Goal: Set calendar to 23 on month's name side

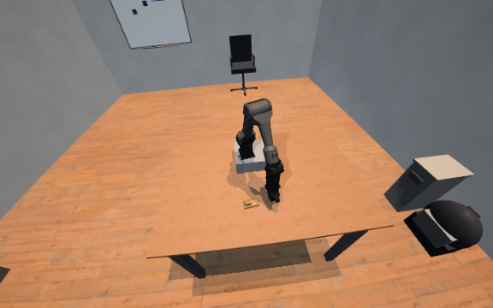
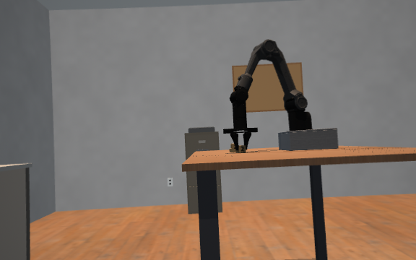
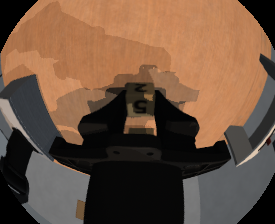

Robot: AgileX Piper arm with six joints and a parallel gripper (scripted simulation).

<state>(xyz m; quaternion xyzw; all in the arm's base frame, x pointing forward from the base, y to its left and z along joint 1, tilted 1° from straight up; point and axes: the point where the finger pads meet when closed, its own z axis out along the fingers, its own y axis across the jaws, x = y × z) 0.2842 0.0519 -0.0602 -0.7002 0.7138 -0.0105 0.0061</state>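
My hand is 120 mm to the left of the tan calendar cube and 10 mm below it. Round my hand: tan calendar tray (110 mm to the right, 10 mm below).
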